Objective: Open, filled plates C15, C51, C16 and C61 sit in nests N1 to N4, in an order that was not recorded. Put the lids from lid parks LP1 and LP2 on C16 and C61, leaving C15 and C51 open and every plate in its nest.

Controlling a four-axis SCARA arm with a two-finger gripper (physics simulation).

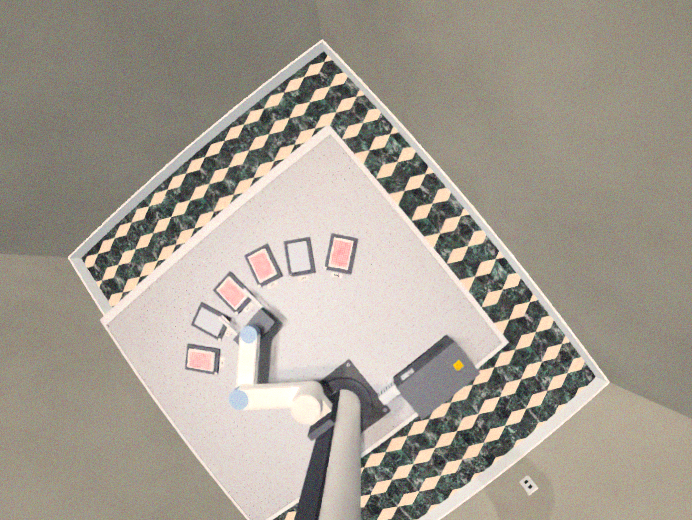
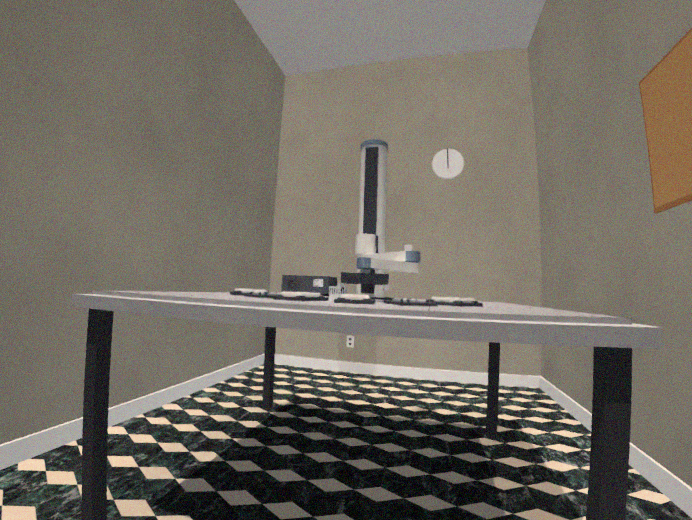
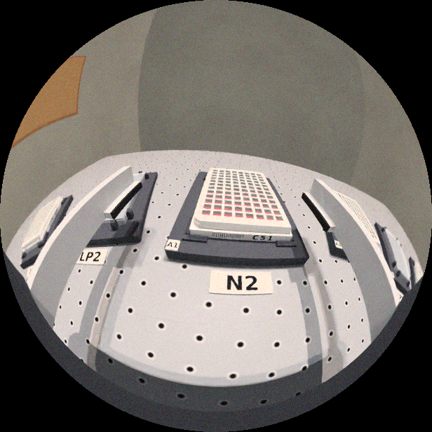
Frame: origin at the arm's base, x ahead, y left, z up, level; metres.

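Seen in the pictures: gripper, between the fingertips: [image 1: 232, 303] [image 2: 363, 286]; arm's base, origin of its link: [image 1: 344, 403].
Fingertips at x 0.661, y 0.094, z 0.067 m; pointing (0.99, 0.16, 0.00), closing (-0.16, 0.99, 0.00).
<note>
Offsets run from my fingertips to a thing's top centre. "pt": to the spot under its first point. Level surfaces: height alone.
My gripper [image 1: 236, 310] [image 3: 224, 176] is open and empty, a little above the table, with its fingers apart on the near side of nest N2 [image 3: 235, 256]. Plate C51 {0.028 m down, 0.043 m ahead, 0.013 m right} [image 1: 232, 291] [image 3: 242, 197] sits open in N2, its red-filled wells showing. Left of it, a clear lid {0.037 m down, 0.009 m ahead, 0.157 m left} [image 1: 210, 320] lies in park LP2 [image 3: 149, 192], partly behind the left finger. A plate {0.028 m down, 0.052 m ahead, 0.201 m right} [image 1: 262, 265] [image 3: 357, 212] stands right of N2, its code hidden. Beyond it, another lid {0.037 m down, 0.022 m back, 0.355 m right} [image 1: 299, 256] [image 3: 399, 246] lies in a park. Open plates at the two ends {pt 0.032 m down, 0.103 m back, 0.296 m left} [image 1: 201, 359] {pt 0.029 m down, 0.130 m back, 0.510 m right} [image 1: 341, 253] show no readable codes.
The nests and parks form an arc on the pale perforated table {0.054 m down} [image 1: 346, 313] [image 3: 200, 320]. The arm's column [image 1: 347, 464] [image 2: 380, 195] stands behind the gripper. A dark grey controller box {pt 0.061 m up, 0.764 m back, 0.496 m right} [image 1: 436, 377] [image 2: 302, 283] stands beside the arm's base.
</note>
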